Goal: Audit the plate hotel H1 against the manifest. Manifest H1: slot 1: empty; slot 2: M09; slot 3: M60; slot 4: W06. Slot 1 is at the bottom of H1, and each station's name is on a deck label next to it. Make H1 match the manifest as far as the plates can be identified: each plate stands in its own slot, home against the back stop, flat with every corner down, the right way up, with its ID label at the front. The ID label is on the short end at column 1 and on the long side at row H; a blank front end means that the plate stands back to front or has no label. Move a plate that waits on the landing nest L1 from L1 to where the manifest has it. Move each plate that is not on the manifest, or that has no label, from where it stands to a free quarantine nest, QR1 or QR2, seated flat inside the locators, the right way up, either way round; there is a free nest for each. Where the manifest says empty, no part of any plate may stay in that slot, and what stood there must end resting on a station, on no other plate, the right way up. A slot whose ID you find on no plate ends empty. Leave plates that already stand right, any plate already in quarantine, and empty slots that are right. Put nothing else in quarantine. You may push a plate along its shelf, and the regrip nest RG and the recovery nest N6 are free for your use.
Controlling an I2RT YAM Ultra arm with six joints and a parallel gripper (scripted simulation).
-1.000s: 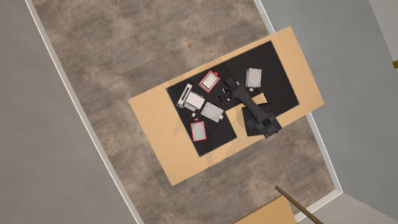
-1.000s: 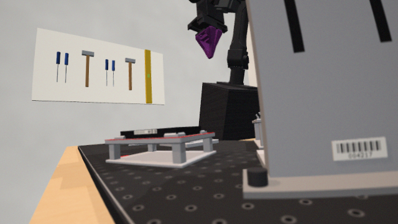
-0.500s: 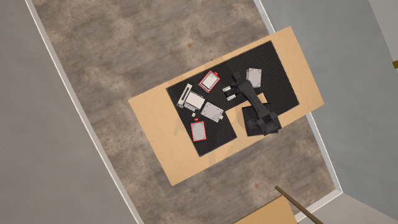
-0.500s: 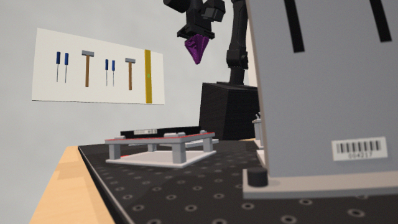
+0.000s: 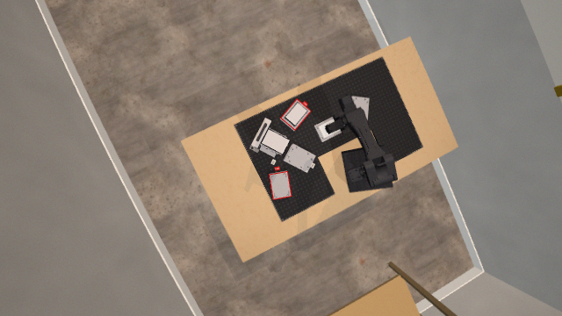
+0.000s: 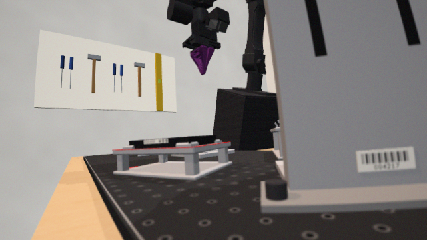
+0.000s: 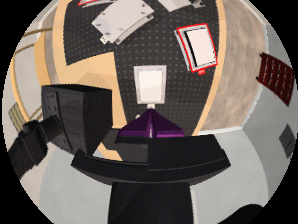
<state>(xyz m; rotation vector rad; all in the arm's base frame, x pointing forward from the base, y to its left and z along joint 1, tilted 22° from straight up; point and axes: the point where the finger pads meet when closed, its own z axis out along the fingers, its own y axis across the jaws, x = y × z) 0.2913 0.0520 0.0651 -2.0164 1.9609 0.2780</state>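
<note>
Right now my hand is 40 mm to the left of the white well plate and 230 mm above it. Also, from my hand: plate hotel H1: 100 mm ahead, 390 mm to the left, 90 mm below; red-rimmed nest: 210 mm behind, 400 mm to the left, 210 mm below; black-sided plate: 160 mm ahead, 140 mm to the left, 200 mm below.
</note>
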